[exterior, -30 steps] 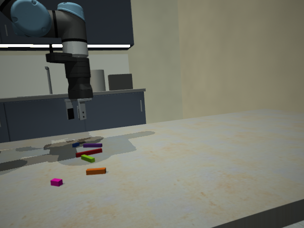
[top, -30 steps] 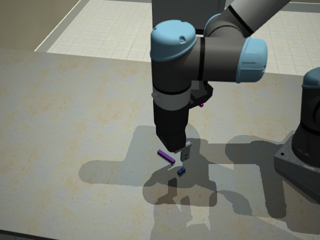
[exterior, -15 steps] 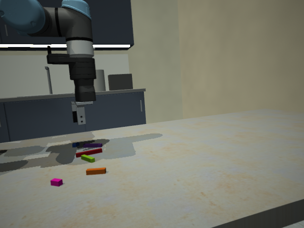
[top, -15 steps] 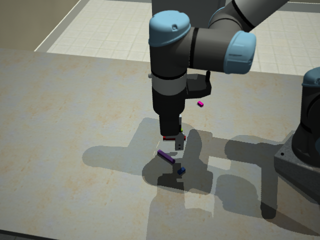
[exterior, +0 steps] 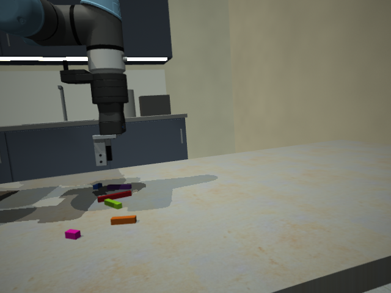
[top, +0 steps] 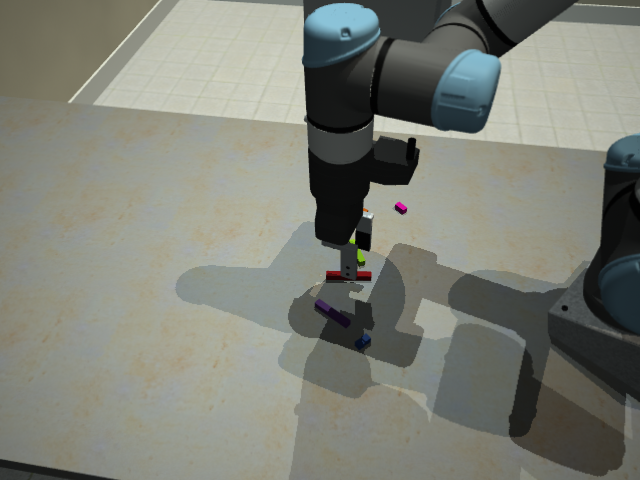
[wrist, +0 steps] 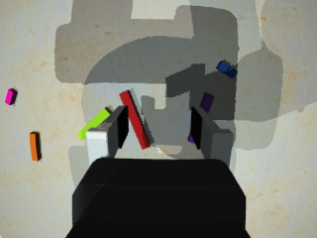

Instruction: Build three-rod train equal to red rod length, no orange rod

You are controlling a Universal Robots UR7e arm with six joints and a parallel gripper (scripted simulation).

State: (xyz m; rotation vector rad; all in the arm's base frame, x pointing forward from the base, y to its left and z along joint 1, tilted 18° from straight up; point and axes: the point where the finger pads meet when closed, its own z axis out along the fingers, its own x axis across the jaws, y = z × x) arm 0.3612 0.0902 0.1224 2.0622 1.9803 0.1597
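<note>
Right now my hand is 9 cm above the lime rod, 8 cm to the left of it and 2 cm short of it. Also, from my hand: red rod (9 cm below, 3 cm to the right, 2 cm ahead); then purple rod (9 cm below, 5 cm to the left, 2 cm ahead); then orange rod (17 cm to the right, 9 cm below, 5 cm ahead).
</note>
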